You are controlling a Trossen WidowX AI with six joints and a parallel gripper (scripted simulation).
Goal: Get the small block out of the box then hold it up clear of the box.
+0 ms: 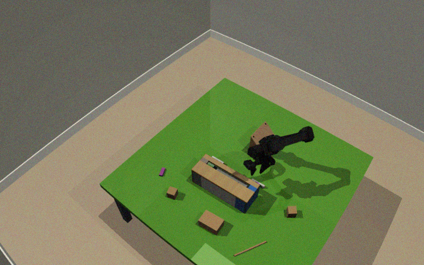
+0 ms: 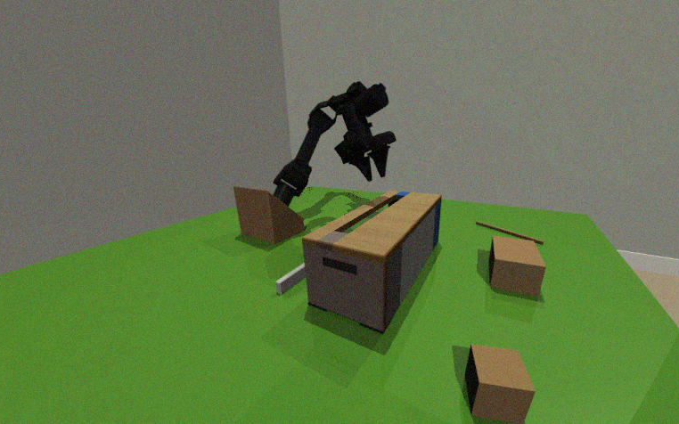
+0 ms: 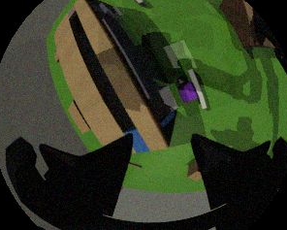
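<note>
The purple block lies 150 mm below my gripper tip and 30 mm behind it. The rest, counted from my gripper tip: long box 130 mm to the right, 110 mm below, 80 mm ahead; thin stick 290 mm ahead, 240 mm to the left, 170 mm below.
</note>
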